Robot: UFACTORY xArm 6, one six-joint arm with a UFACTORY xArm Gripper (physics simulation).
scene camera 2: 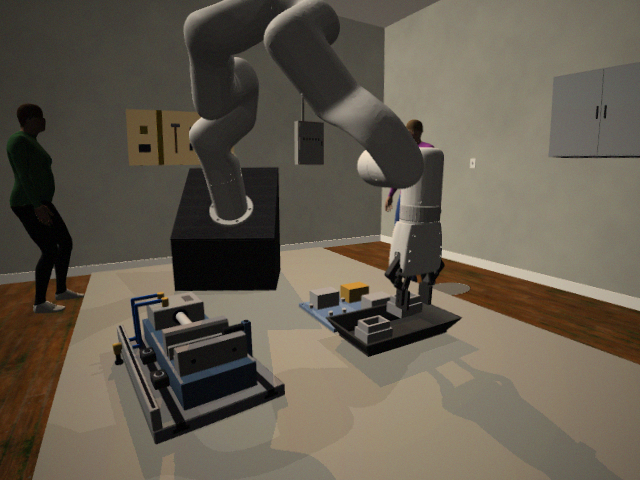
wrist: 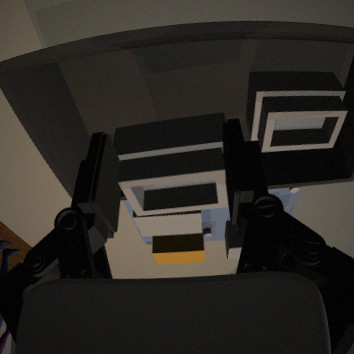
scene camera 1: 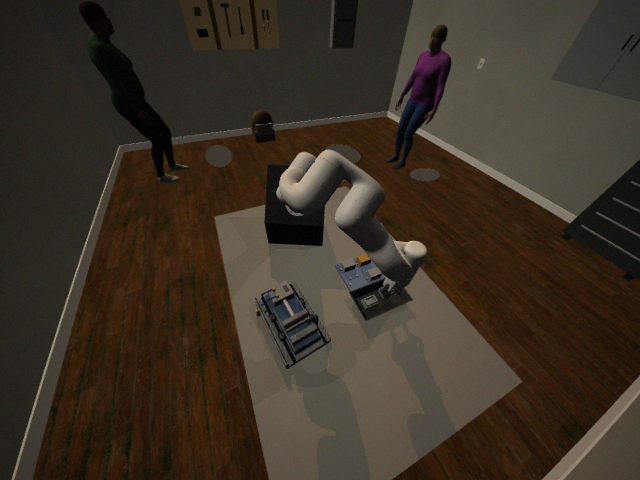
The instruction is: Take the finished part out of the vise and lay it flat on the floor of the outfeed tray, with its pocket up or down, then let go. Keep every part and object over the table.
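Frame: origin at the arm's base, x left, y up, z ahead, level; centimetres.
Seen in the pictures: gripper, between the fingertips: (scene camera 2: 413, 305) (wrist: 168, 144) (scene camera 1: 390, 294); arm's base, origin of its link: (scene camera 2: 231, 210).
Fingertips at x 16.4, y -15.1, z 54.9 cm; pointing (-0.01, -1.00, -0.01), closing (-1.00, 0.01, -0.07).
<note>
Offsets run from my fingertips to a thing's middle. "spot": to the spot under its first point.
My gripper (scene camera 1: 391, 291) (scene camera 2: 415, 302) (wrist: 168, 144) points down and is shut on the finished part {dy -0.3, dx +0.1, dz -2.3 cm} (scene camera 2: 402, 307) (wrist: 172, 162), a grey stepped block, by its two sides. The part looks level, with its pocket up. It is inside the black outfeed tray {spot: dy -5.2, dx -2.9, dz +3.1 cm} (scene camera 2: 413, 339) (wrist: 110, 95), towards the right end in scene camera 2; whether its underside touches the tray floor is hard to tell. A similar grey part {dy -4.0, dx -7.9, dz -2.8 cm} (scene camera 1: 369, 301) (scene camera 2: 373, 331) (wrist: 295, 102) sits pocket up in the tray, apart from the held one. The vise {dy -2.0, dx -40.6, dz -11.7 cm} (scene camera 1: 305, 335) (scene camera 2: 219, 384) stands at the left, with no part visible between its jaws.
A blue plate {dy -6.5, dx -1.2, dz -18.6 cm} (scene camera 1: 344, 274) (scene camera 2: 320, 311) with pegs, grey blocks and an orange block {dy -4.3, dx +3.6, dz -22.7 cm} (scene camera 1: 363, 259) (scene camera 2: 354, 292) (wrist: 178, 257) adjoins the tray's back side. The black robot pedestal (scene camera 1: 294, 233) (scene camera 2: 224, 263) stands behind. Two people stand beyond the table.
</note>
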